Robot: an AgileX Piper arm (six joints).
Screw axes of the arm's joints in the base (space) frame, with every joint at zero. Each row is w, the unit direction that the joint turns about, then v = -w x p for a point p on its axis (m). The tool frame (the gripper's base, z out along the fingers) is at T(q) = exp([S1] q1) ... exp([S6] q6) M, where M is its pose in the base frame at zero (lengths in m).
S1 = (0, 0, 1, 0, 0, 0)
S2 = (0, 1, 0, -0.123, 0, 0)
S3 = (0, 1, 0, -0.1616, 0, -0.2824)
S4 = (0.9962, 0, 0.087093, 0, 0.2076, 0)
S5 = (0, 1, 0, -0.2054, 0, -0.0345)
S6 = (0.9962, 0, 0.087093, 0, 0.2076, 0)
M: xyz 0.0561 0 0.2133 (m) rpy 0 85.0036 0 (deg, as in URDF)
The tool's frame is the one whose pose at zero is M.
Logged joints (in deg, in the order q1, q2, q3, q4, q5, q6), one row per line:
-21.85, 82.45, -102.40, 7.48, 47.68, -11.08
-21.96, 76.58, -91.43, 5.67, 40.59, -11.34
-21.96, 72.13, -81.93, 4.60, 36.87, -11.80
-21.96, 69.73, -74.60, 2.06, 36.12, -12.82
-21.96, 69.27, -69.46, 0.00, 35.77, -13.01
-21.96, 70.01, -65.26, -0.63, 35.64, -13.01
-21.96, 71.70, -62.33, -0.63, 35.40, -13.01
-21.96, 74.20, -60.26, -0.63, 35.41, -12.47
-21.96, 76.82, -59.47, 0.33, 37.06, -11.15
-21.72, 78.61, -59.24, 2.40, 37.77, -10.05
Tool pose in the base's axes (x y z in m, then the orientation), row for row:
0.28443, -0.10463, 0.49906, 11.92, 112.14, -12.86
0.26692, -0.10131, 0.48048, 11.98, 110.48, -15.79
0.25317, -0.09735, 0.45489, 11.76, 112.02, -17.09
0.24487, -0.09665, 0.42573, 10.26, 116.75, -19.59
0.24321, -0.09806, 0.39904, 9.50, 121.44, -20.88
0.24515, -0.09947, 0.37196, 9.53, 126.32, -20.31
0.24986, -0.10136, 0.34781, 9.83, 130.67, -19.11
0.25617, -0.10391, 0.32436, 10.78, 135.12, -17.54
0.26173, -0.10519, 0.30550, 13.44, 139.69, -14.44
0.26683, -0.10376, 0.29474, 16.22, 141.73, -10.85
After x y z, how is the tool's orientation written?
As a rotation vector, in degrees.
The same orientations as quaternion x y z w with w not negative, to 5 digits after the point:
0.08783, 0.82626, -0.09475, 0.54827
0.08861, 0.81718, -0.11679, 0.55743
0.08654, 0.82430, -0.12576, 0.54519
0.07433, 0.84582, -0.14192, 0.50885
0.06774, 0.86594, -0.14889, 0.47265
0.06685, 0.88606, -0.14246, 0.43604
0.06792, 0.90292, -0.13205, 0.40334
0.07330, 0.91878, -0.11927, 0.36910
0.08982, 0.93360, -0.09651, 0.33318
0.10754, 0.93964, -0.07193, 0.31675

